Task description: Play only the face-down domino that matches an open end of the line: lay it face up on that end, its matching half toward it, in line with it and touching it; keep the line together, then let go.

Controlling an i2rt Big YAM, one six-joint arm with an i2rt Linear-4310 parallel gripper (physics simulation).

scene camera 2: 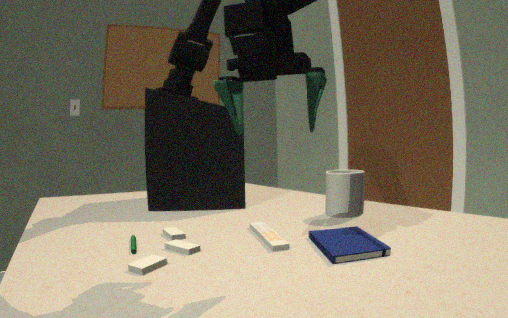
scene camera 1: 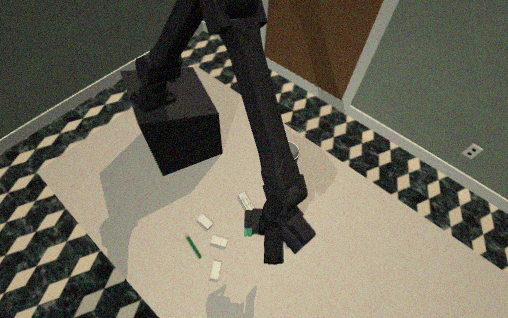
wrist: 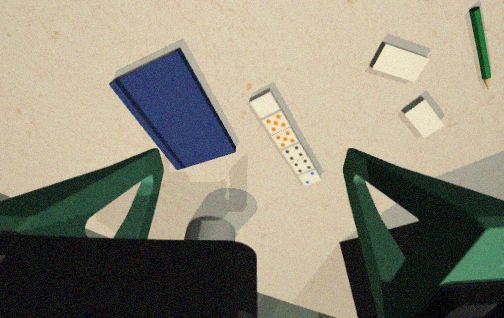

Labels:
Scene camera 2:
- my gripper: 275,133
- white mug: 345,189
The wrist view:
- my gripper: 253,158
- domino: 391,59
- domino: 420,114

